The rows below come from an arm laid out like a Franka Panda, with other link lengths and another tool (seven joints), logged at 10 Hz.
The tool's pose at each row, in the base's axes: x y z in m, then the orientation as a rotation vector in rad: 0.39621, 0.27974, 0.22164, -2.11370, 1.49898, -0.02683; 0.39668, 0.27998, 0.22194, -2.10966, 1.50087, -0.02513; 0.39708, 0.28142, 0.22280, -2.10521, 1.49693, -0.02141; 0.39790, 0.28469, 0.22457, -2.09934, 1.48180, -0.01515; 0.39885, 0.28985, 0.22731, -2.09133, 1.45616, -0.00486; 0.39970, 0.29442, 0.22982, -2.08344, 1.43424, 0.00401; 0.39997, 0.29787, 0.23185, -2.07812, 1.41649, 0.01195; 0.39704, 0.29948, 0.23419, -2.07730, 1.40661, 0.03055
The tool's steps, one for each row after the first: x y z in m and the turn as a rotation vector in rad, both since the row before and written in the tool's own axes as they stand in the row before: -0.00012, -0.00060, -0.00001, 0.00154, -0.00160, 0.00314; -0.00136, -0.00105, 0.00000, 0.00325, -0.00568, 0.00035; -0.00308, -0.00224, 0.00014, 0.00748, -0.01299, -0.00503; -0.00495, -0.00323, 0.00025, 0.01126, -0.02114, -0.00948; -0.00438, -0.00294, 0.00028, 0.01025, -0.01852, -0.00774; -0.00348, -0.00199, 0.00006, 0.00710, -0.01507, -0.00658; -0.00339, 0.00097, -0.00205, -0.00355, -0.01601, -0.00123
